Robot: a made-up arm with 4 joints. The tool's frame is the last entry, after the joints.
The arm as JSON. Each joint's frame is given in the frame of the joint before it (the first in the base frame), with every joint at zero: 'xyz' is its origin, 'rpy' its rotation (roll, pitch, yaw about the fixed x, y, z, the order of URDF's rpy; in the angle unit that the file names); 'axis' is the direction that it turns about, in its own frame. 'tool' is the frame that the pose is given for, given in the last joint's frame.
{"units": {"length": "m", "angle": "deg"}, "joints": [
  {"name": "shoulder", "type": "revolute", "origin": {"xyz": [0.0, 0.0, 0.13], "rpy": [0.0, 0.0, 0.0]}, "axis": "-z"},
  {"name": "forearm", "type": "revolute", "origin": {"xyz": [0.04, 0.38, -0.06], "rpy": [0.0, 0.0, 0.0]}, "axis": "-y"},
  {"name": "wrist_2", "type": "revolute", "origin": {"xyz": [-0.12, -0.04, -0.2], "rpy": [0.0, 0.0, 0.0]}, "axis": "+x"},
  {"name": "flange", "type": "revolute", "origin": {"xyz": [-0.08, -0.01, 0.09], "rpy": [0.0, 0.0, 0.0]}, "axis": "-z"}
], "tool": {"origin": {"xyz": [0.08, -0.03, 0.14], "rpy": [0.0, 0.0, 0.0]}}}
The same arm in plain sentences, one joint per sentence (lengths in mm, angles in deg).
The arm has four revolute joints in a row. What follows holds with every joint at zero, and every direction is one of the base frame's. The first joint is mounted 130 mm along +z from the base frame's origin and rotates about -z. The second joint is mounted 40 mm along +x and 380 mm along +y and 60 mm along -z from the first joint and rotates about -y. The third joint is mounted 120 mm along -x and 40 mm along -y and 200 mm along -z from the second joint and rotates about +x. The fourth joint is mounted 80 mm along -x and 10 mm along -y and 90 mm along +z from the third joint and rotates about -z. The tool frame, which is the frame that the pose is given for, is mounted 80 mm along +x and 30 mm along -y and 140 mm along +z from the fourth joint; its axes are parallel to the base frame's.
